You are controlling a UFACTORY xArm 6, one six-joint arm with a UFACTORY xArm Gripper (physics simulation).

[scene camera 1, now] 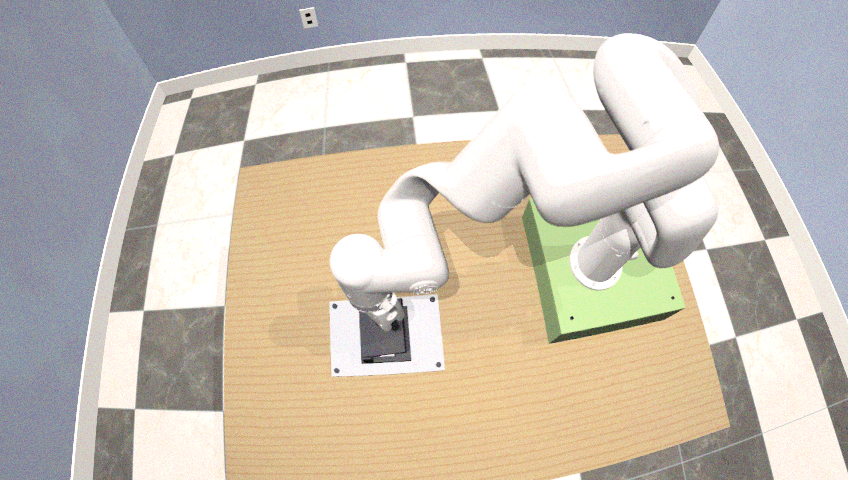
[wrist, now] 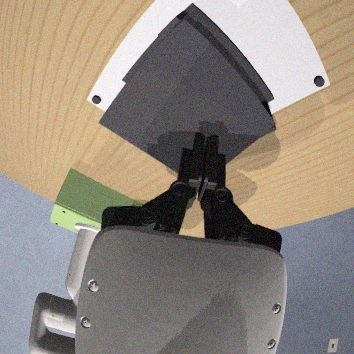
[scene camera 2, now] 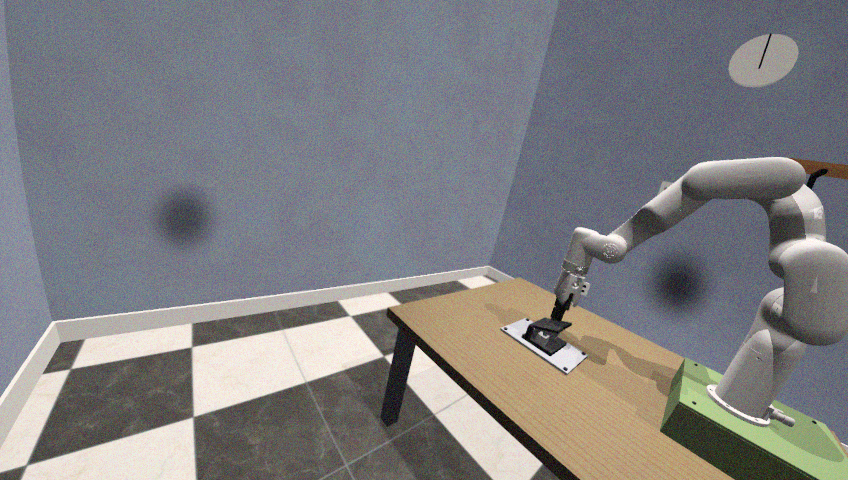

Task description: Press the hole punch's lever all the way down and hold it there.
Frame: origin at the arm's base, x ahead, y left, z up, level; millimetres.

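Seen in the pictures: gripper, fingertip midpoint: [wrist: 203, 146] [scene camera 2: 555, 319]; arm's base at its link origin: [scene camera 1: 595, 263] [wrist: 95, 230] [scene camera 2: 735, 405].
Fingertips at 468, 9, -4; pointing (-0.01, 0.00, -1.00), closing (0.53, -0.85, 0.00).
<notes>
Offsets run from my fingertips to a thing's top centre, as dx, dy, dz. "spot": to the spot under its first point. Level surfaces: height alone.
The black hole punch stands on a white plate @[+4, +16, -80] [scene camera 1: 345, 342] [scene camera 2: 572, 360] [wrist: 285, 55] with dark corner screws. Its broad flat lever @[+4, +16, +2] [scene camera 1: 378, 340] [scene camera 2: 554, 325] [wrist: 185, 80] is tilted up, and in scene camera 2 a gap shows between the lever's raised edge and the punch's base @[spot: -29, +39, -72] [scene camera 2: 552, 346]. My gripper [scene camera 1: 395, 327] [scene camera 2: 556, 317] [wrist: 203, 146] is shut and empty. Its fingers point down at the lever's top, close to the raised edge in the wrist view. The fingertips are very near the lever's surface; I cannot tell if they touch.
The plate lies on a wooden table @[dz -92] [scene camera 1: 285, 416] [scene camera 2: 470, 333] [wrist: 45, 100]. The arm stands on a green block [scene camera 1: 624, 309] [scene camera 2: 684, 410] [wrist: 95, 195] to the right in both scene views. The arm's links pass over the table between block and plate.
</notes>
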